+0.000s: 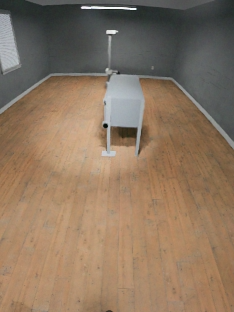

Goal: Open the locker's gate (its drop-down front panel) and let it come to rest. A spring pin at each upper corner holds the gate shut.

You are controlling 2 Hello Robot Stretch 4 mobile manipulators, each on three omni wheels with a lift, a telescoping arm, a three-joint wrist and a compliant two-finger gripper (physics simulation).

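Observation:
The locker point(124, 112) is a light grey box on thin legs, seen from one narrow end in the middle distance. Its long left side is nearly edge-on, so I cannot tell how the gate stands, and the spring pins cannot be made out. A small black round end point(105, 125) sticks out low at the locker's left edge. The second robot, r2 point(109, 52), stands behind the locker, with a thin mast and a white head. Its gripper is too small and partly hidden to tell its state. My own gripper does not show.
A flat white foot plate point(108, 153) lies on the wooden floor at the locker's near left leg. Grey walls with white skirting stand on both sides and at the back. A window point(9, 42) is in the left wall. A small dark tip shows at the bottom edge.

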